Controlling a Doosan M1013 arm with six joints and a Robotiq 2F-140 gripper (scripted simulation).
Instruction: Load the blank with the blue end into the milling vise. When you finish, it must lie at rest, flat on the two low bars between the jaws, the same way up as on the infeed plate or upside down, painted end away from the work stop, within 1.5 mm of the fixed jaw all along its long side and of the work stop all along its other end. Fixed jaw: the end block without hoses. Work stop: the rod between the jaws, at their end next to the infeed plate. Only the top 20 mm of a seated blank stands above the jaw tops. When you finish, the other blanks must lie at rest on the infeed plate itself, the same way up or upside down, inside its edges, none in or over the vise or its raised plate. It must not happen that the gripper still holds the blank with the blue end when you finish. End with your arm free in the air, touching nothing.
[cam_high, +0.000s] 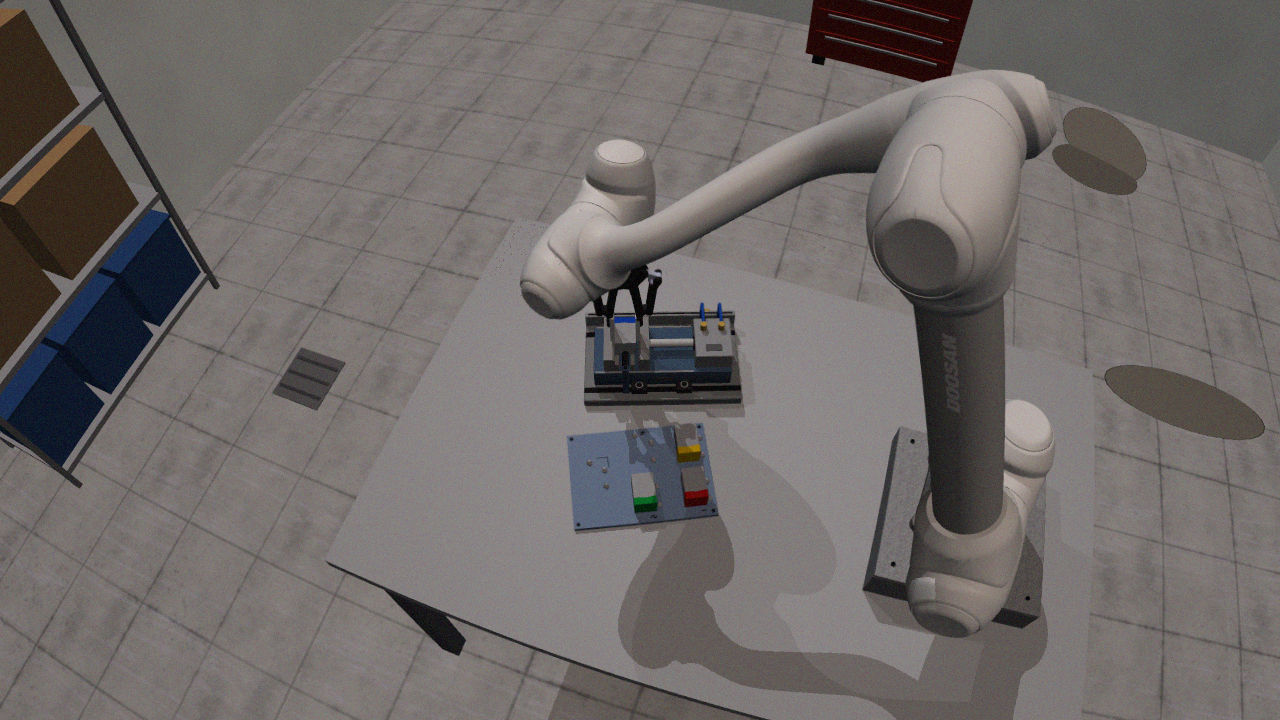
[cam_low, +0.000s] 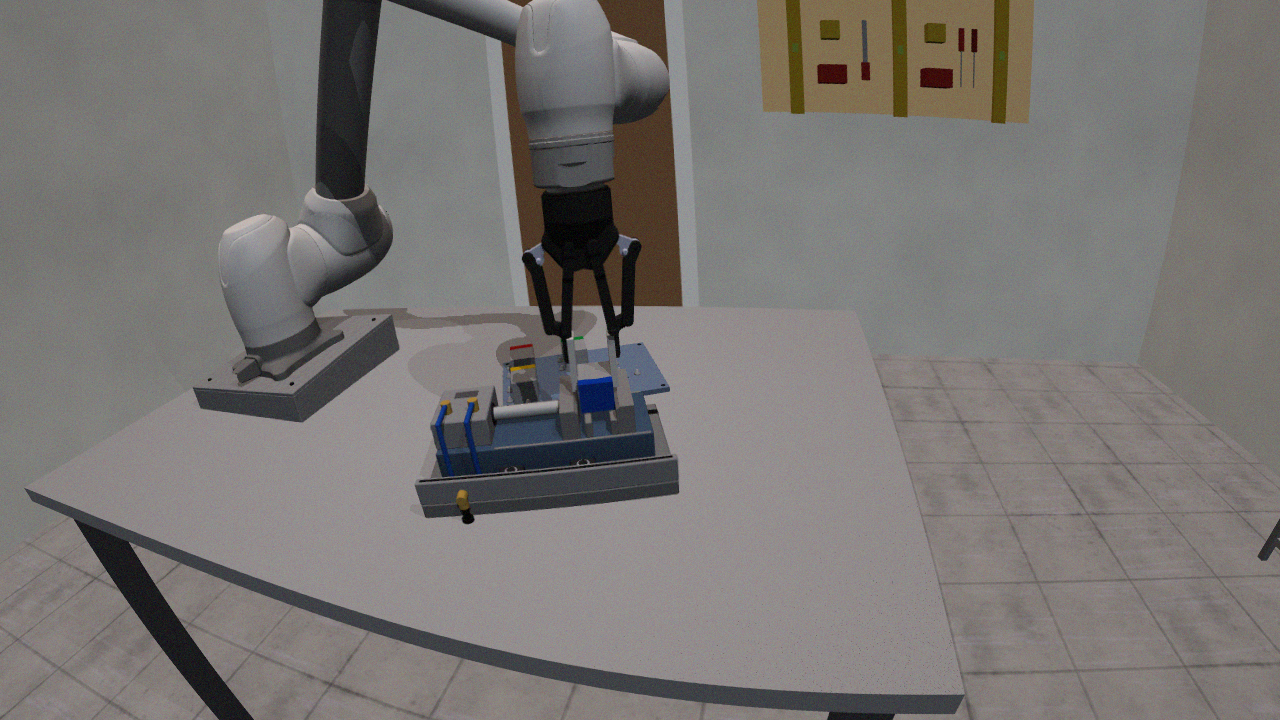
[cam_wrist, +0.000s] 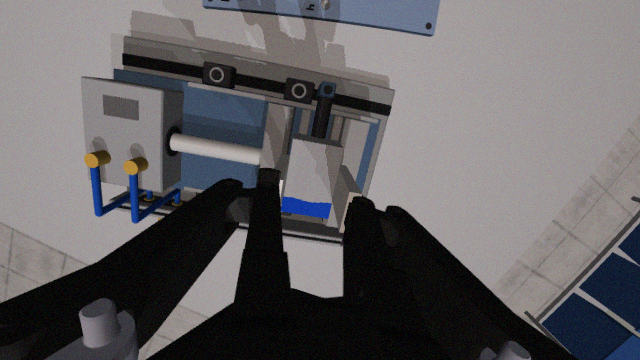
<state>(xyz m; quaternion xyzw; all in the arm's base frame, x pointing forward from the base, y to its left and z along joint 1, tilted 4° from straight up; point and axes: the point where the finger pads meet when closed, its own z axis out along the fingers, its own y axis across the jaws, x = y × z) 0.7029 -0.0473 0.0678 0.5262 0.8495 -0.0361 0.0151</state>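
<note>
The blue-ended blank lies 30 mm below my hand. Also, from my hand: black work stop rod 20 mm behind, 40 mm to the left, 50 mm below; then moving jaw 30 mm behind, 10 mm to the right, 60 mm below; then fixed jaw 30 mm ahead, 10 mm to the left, 60 mm below.
</note>
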